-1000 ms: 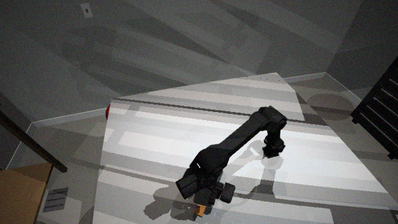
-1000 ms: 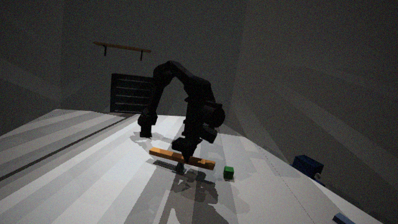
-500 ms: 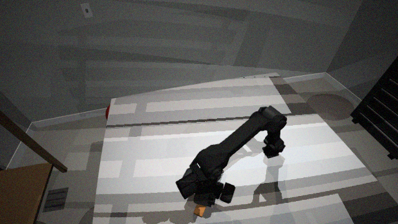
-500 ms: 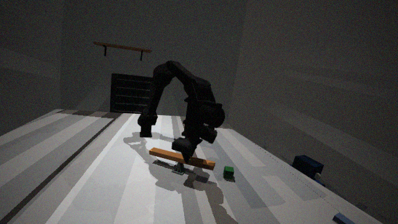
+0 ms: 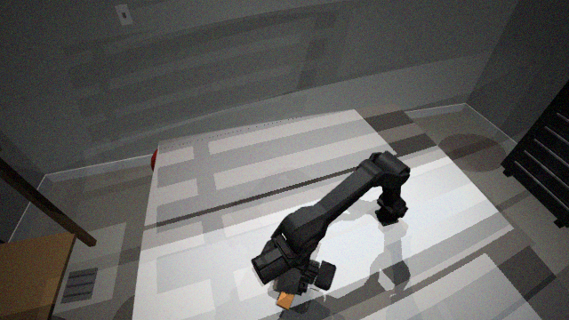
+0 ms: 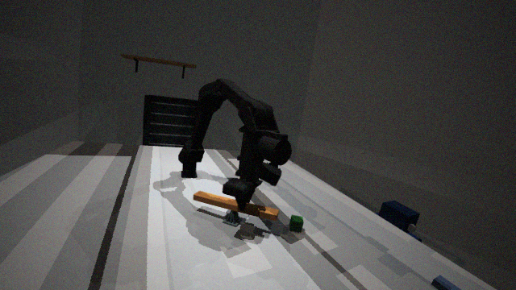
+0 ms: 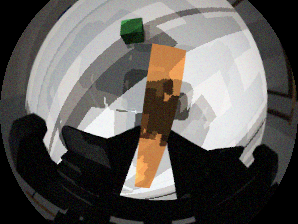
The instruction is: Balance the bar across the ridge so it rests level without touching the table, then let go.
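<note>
Now: gripper tip 2 cm to the left of the orange wooden bar and 2 cm past it. From my gripper tip the other things lie so: green cube 15 cm to the left, 5 cm ahead, 4 cm below.
</note>
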